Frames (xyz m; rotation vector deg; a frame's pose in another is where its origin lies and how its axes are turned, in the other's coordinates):
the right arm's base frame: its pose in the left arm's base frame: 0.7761 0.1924 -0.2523 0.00 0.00 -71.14
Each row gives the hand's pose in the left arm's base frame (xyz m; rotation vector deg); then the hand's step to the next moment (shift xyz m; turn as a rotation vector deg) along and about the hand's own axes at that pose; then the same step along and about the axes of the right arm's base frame.
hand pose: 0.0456 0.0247 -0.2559 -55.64 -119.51 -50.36
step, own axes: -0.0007 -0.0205 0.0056 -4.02 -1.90 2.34
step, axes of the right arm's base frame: -0.0001 -0.0190 -0.0096 0.50 -0.38 -4.99
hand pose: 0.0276 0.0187 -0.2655 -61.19 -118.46 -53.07
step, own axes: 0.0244 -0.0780 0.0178 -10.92 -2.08 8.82
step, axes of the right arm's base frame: -0.0182 -0.0804 -0.0142 -1.07 2.05 -14.00
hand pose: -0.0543 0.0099 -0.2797 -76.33 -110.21 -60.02
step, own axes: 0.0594 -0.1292 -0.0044 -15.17 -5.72 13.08
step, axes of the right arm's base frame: -0.0459 -0.1340 0.0138 -2.49 0.37 -20.68
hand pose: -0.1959 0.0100 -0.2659 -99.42 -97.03 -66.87
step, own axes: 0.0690 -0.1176 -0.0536 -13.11 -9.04 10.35
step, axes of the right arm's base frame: -0.0573 -0.1223 0.0567 -3.35 -3.69 -18.33
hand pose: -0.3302 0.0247 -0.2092 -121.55 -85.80 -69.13
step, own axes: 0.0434 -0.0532 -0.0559 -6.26 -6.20 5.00
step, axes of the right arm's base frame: -0.0361 -0.0593 0.0549 -2.92 -3.03 -9.22
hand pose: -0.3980 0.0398 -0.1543 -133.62 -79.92 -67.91
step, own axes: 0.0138 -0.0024 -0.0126 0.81 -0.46 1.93
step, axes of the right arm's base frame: -0.0056 -0.0038 0.0176 -1.40 1.40 -0.82
